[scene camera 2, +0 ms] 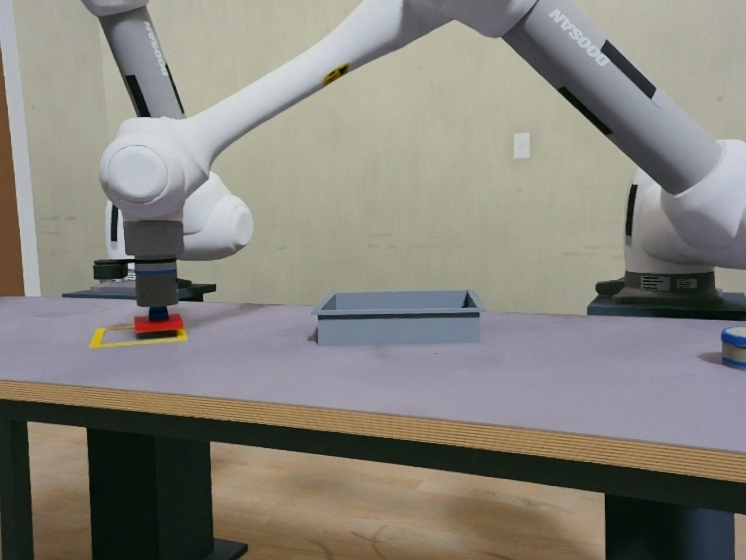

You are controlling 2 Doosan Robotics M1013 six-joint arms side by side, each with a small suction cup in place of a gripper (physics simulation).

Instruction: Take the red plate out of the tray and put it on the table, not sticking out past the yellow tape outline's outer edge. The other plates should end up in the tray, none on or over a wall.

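Places are measured from the left arm's base along level axes (x ahead, y left, z up), in millimetres.
Where they show: left hand at its tool point: point(159, 327); left arm's base at its link origin: point(668, 299).
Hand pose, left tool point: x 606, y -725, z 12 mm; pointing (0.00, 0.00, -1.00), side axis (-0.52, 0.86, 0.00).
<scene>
Things, the pixels of their top centre, and the offset from my left tool point. "*": a spot on its surface instead. Level surfaces: height alone.
- red plate at its top centre: point(158, 319) 3 mm right, 1 mm back, 13 mm up
- table at its surface level: 12 mm down
- yellow tape outline at a spot on its surface: point(96, 338) * 72 mm right, 58 mm ahead, 10 mm down
- grey-blue tray at its top centre: point(399, 299) 364 mm left, 131 mm back, 39 mm up
- round tin at a spot on its surface: point(735, 349) * 818 mm left, 13 mm back, 11 mm up
My left gripper point(158, 313), a small dark blue suction cup at the left of the picture, is shut on the red plate point(157, 324) and touches its top face. The plate is about level, a little above the table point(385, 379), with a dark shadow beneath it. It hangs over the right part of the yellow tape outline point(96, 338). The grey-blue tray point(397, 331) stands mid-table. Its front wall hides its floor, so other plates do not show. My right gripper does not show.
A round tin point(735, 349) with blue bands stands at the right edge of the picture. My left arm point(277, 81) spans high above the tray. The other arm point(210, 220) stands behind the left end of the table. A pale wall is behind.
</scene>
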